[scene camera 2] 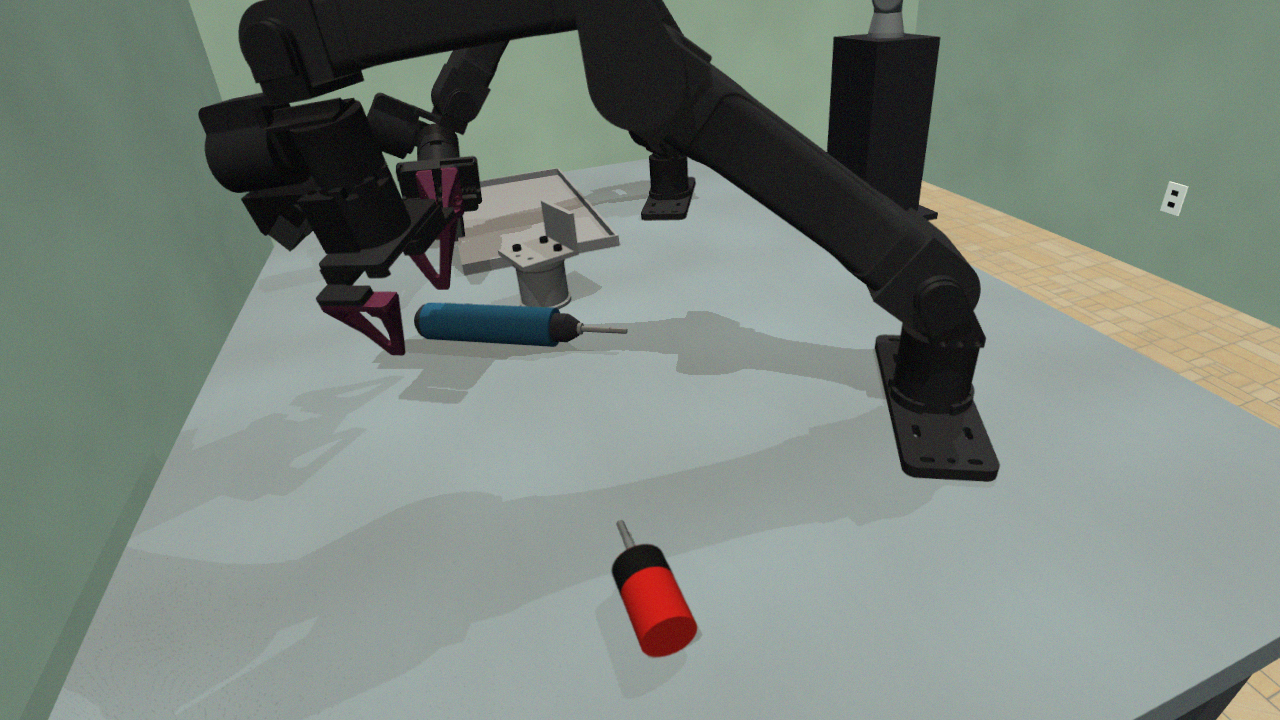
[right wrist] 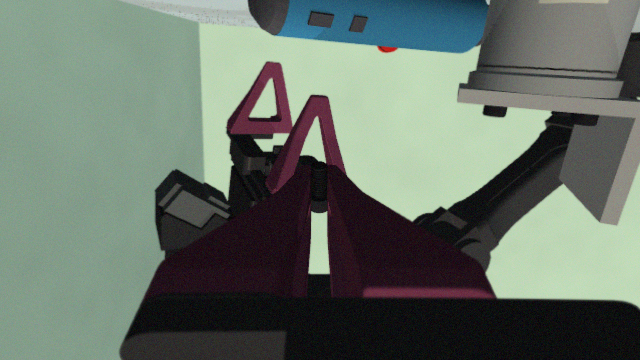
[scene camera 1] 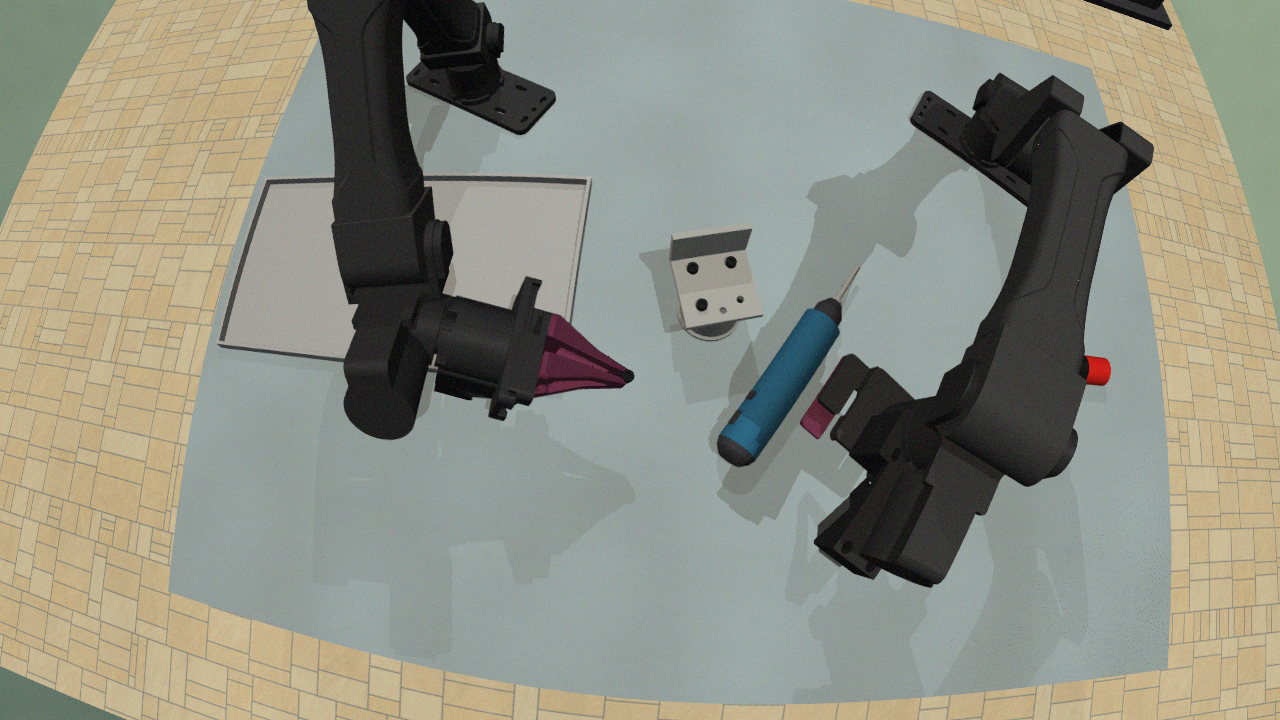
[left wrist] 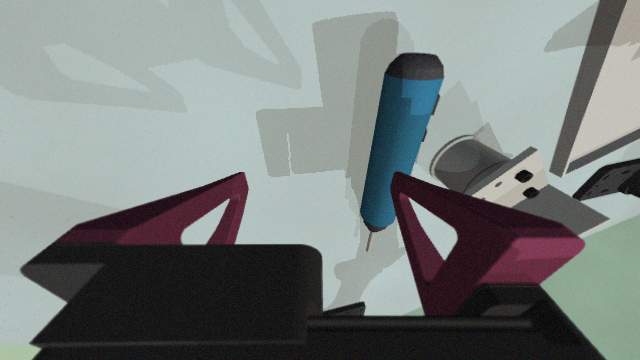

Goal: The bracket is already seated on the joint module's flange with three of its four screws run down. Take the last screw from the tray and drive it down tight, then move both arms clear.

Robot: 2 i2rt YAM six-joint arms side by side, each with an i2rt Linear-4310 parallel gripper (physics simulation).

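Frame: origin at the left arm's base, x left, y up, z ahead, level; centimetres.
Seen in the pictures: left gripper, fingertip midpoint: point(scene camera 2: 422, 319) point(right wrist: 294, 76) point(scene camera 1: 848, 444) point(left wrist: 319, 180); right gripper, fingertip midpoint: point(right wrist: 319, 180) point(scene camera 1: 625, 379); left arm's base, link origin: point(scene camera 2: 927, 402) point(scene camera 1: 978, 149); right arm's base, link origin: point(scene camera 2: 670, 199) point(scene camera 1: 477, 89) point(left wrist: 633, 172).
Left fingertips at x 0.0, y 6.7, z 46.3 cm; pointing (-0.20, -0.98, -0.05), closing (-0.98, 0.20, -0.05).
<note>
Offsets run from my left fingertips to a thing's top centre. "pt": to the spot under its first point.
The bracket point(scene camera 1: 713, 288) point(scene camera 2: 534, 256) sits on the grey joint module {dz -5.7, dx -17.7, dy -0.4 cm} point(scene camera 2: 544, 284) point(left wrist: 465, 161) with three black screws in it; its lower right hole in scene camera 1 is open. My right gripper point(scene camera 1: 628, 376) is shut on the last screw {dz +6.5, dx -19.0, dy +3.7 cm} point(right wrist: 319, 182), left of the module. The blue screwdriver {pt dz -1.9, dx -8.1, dy -2.6 cm} point(scene camera 1: 780, 385) point(scene camera 2: 487, 324) point(left wrist: 400, 145) lies on its side outside my left fingers, low at the table; whether it touches is unclear. My left gripper point(left wrist: 319, 180) is open and empty beside its handle. The tray {pt dz -2.7, dx -30.7, dy -5.6 cm} point(scene camera 1: 581, 259) is partly hidden by the right arm.
A red and black driver {dz -25.3, dx +22.6, dy -3.3 cm} point(scene camera 1: 1098, 370) point(scene camera 2: 660, 608) stands on the far side of the left arm from the module, at the front in scene camera 2. The bracket's upright flange point(scene camera 2: 559, 225) rises at its tray side. The right arm reaches across the tray.
</note>
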